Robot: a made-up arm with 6 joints. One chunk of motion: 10 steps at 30 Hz.
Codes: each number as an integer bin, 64 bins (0 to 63) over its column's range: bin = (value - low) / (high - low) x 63, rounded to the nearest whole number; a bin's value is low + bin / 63 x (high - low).
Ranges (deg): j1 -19..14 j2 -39..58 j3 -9..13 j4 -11..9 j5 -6..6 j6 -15..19
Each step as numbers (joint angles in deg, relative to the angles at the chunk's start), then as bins.
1 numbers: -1.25 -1.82 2.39 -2.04 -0.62 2.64
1 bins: 34 24 33 28 28 33
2 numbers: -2.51 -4.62 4.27 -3.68 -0.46 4.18
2 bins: 31 22 38 23 29 36
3 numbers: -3.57 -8.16 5.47 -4.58 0.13 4.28
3 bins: 29 20 41 20 32 36
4 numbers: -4.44 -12.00 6.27 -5.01 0.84 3.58
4 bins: 28 18 44 19 36 34
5 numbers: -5.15 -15.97 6.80 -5.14 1.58 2.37
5 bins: 26 15 45 18 40 32
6 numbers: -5.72 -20.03 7.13 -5.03 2.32 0.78
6 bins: 25 12 46 19 44 29
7 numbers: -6.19 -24.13 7.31 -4.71 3.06 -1.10
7 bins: 24 10 47 20 48 26
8 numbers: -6.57 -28.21 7.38 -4.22 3.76 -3.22
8 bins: 24 7 47 21 51 22
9 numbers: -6.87 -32.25 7.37 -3.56 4.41 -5.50
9 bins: 23 4 47 23 55 18
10 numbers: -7.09 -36.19 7.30 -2.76 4.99 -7.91
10 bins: 23 2 47 26 58 13
